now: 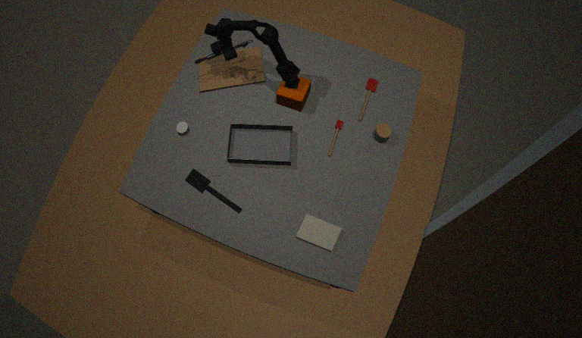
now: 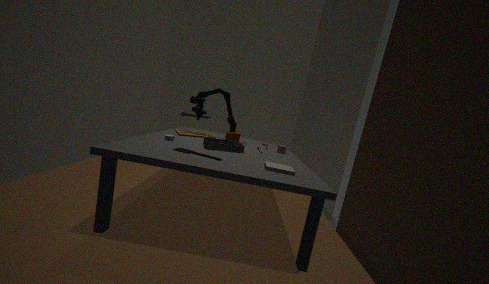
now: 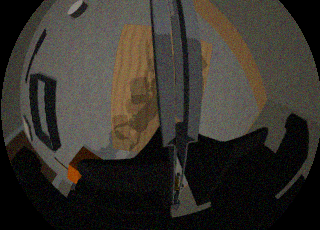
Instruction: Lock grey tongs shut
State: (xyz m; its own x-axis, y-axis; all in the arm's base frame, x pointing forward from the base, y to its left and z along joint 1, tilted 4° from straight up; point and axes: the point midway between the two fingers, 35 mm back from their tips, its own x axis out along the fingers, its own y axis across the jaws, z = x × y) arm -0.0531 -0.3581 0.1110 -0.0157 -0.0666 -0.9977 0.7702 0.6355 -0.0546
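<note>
Now: the wooden board 150 mm below my gripper tip. The rest, counted from my gripper tip: black spatula 670 mm ahead, 150 mm below, 140 mm to the left; roasting tin 390 mm ahead, 310 mm to the left, 130 mm below; white puck 410 mm ahead, 140 mm below, 110 mm to the right.
</note>
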